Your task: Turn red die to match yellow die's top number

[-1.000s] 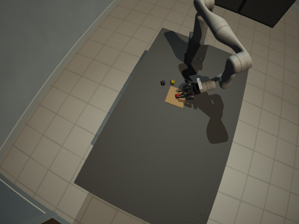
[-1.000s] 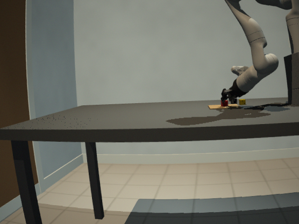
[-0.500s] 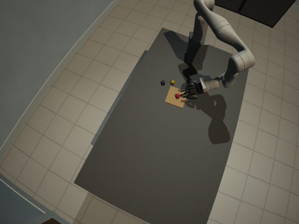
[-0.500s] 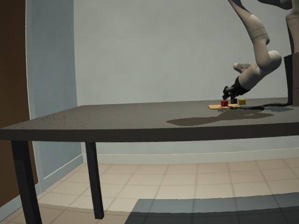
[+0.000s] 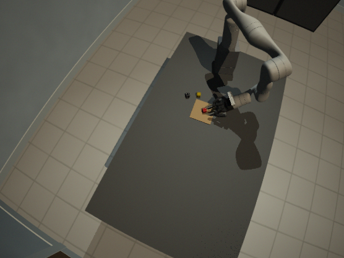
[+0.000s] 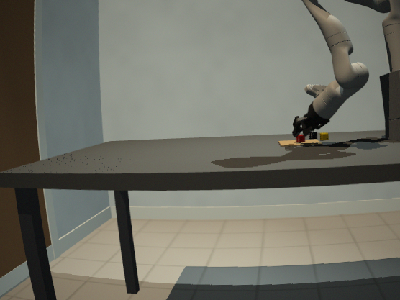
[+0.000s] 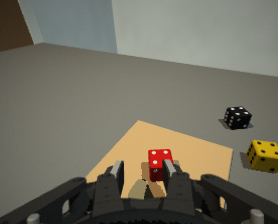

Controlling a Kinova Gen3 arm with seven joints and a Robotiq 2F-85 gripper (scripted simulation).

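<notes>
My gripper is now 4 cm to the left of the red die, 3 cm above it and 1 cm short of it. Round my hand: yellow die (12 cm to the right, 8 cm behind, 3 cm below); tan mat (4 cm to the right, 4 cm below, 1 cm ahead); black die (18 cm to the right, 4 cm behind, 3 cm below).
</notes>
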